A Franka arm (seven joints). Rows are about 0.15 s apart.
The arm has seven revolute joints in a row. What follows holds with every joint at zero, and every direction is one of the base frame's.
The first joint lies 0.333 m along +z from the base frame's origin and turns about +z.
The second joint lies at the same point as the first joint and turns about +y.
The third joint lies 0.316 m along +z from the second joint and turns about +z.
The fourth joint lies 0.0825 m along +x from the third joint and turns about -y.
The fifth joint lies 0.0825 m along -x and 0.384 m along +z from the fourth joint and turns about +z.
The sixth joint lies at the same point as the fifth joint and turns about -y.
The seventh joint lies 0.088 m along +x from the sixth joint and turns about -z.
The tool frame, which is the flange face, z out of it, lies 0.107 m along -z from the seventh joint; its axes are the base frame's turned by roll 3.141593, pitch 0 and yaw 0 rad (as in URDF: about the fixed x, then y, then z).
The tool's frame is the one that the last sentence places.
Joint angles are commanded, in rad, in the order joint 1, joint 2, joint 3, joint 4, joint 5, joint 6, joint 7. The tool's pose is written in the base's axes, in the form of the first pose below.
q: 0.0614, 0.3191, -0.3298, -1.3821, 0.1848, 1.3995, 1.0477
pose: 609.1 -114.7 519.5 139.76 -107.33 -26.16
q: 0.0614, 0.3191, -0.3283, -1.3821, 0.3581, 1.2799, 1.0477
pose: 600.5 -88.4 517.6 -136.33 102.30 40.84
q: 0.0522, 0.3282, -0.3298, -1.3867, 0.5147, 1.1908, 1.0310
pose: 595.5 -71.8 514.3 -130.42 94.24 51.35
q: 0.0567, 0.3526, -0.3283, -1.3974, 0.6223, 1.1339, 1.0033
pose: 596.2 -53.2 500.9 -127.13 86.90 59.13
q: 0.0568, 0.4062, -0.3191, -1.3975, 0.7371, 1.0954, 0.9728
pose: 604.9 -33.8 476.6 -122.94 79.68 66.01
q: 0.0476, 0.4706, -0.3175, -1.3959, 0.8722, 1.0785, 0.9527
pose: 617.6 -24.2 449.1 -116.04 74.41 70.78
